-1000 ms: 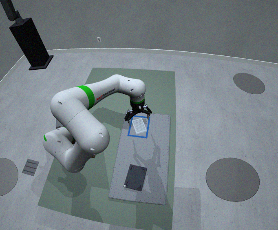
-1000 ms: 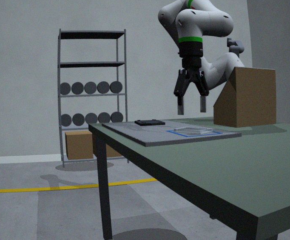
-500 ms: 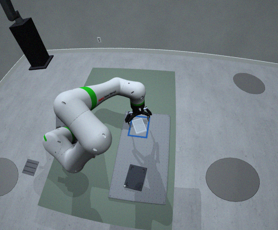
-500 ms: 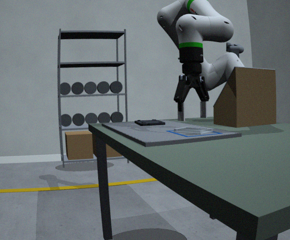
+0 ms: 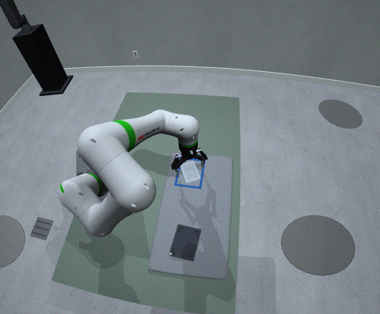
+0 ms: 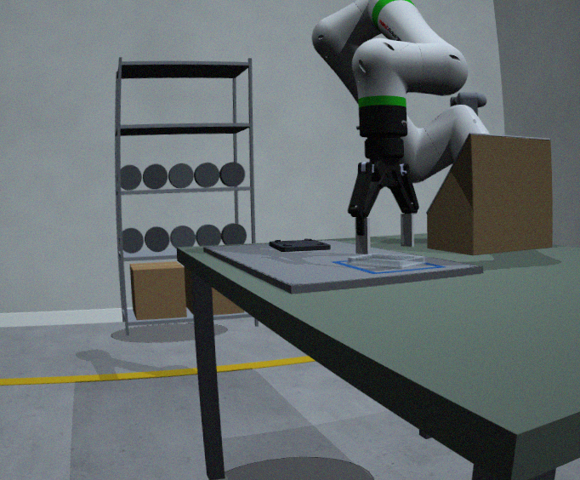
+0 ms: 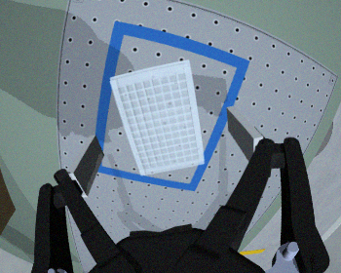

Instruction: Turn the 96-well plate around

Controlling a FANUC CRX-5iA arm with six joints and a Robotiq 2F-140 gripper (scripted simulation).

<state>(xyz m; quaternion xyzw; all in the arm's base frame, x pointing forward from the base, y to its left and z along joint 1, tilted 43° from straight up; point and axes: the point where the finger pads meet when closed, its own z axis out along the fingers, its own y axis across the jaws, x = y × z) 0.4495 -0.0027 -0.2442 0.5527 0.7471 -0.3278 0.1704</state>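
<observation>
The white 96-well plate lies 3 cm below my hand. From my hand the other things lie so: dark plate nest N1: 41 cm to the right, 3 cm below, 2 cm behind; white mark: 47 cm to the right, 9 cm behind, 3 cm below.
</observation>
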